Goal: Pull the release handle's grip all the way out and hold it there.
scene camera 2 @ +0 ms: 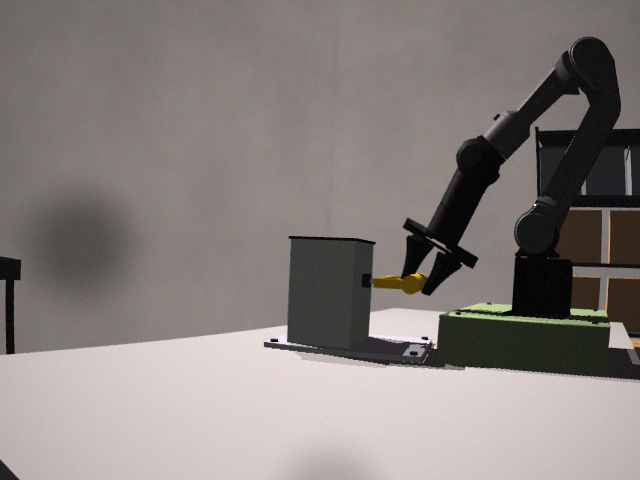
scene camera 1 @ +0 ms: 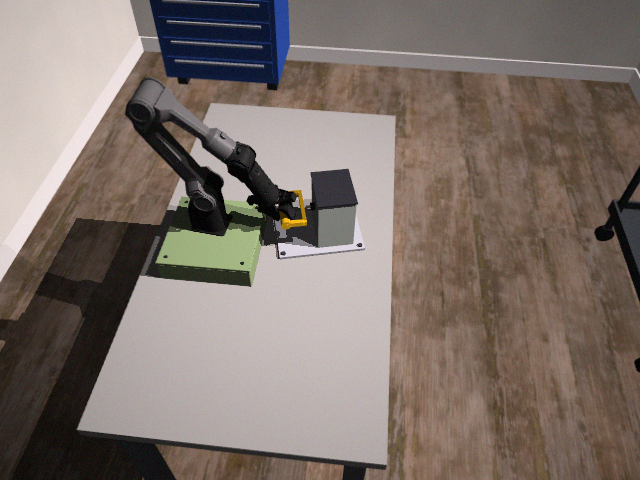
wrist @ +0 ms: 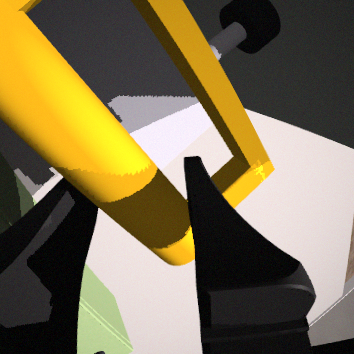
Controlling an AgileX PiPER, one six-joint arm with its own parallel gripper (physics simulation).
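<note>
The release handle is a yellow loop with a round grip point(scene camera 1: 285, 223) point(scene camera 2: 413, 283) point(wrist: 75, 100) on its outer side, level in front of the grey housing point(scene camera 1: 336, 227) point(scene camera 2: 325, 289) point(wrist: 310, 75). A short piece of grey rod point(wrist: 227, 42) shows between the loop and the black collar point(scene camera 2: 366, 280) point(wrist: 255, 25) on the housing. My gripper point(scene camera 1: 292, 206) point(scene camera 2: 415, 284) point(wrist: 137, 180) slants down and is shut on the grip, one finger on each side. The right finger in the wrist view reaches into the loop. Part of the grip is hidden by the fingers in scene camera 1.
The housing stands on a white base plate point(scene camera 1: 320, 250) bolted to the table point(scene camera 1: 258, 361). The arm stands on a green block point(scene camera 1: 206, 253) point(scene camera 2: 522, 341) close to that plate. A blue drawer cabinet point(scene camera 1: 217, 33) and a dark cart point(scene camera 1: 615, 211) stand beyond the table.
</note>
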